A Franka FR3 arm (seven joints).
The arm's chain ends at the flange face. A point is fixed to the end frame.
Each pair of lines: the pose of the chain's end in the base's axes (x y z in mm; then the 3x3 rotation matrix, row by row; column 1 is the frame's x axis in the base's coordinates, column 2 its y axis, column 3 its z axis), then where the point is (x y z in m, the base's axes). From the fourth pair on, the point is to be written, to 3 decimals.
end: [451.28 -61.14 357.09], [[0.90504 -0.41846 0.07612], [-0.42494 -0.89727 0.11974], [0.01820 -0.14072 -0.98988]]
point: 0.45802 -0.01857 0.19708
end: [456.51 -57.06 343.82], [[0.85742 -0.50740 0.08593], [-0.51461 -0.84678 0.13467], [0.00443 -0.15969 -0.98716]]
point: 0.46721 -0.01164 0.18481
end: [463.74 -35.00 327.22], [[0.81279 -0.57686 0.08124], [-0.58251 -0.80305 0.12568], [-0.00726 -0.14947 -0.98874]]
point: 0.47562 0.00915 0.16794
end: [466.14 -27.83 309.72], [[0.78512 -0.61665 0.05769], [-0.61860 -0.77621 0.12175], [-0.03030 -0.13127 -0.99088]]
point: 0.475 0.016 0.150
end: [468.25 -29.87 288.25], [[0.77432 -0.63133 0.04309], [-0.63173 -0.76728 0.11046], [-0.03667 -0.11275 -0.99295]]
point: 0.475 0.012 0.128
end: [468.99 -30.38 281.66], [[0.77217 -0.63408 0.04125], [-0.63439 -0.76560 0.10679], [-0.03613 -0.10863 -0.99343]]
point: 0.476 0.011 0.121
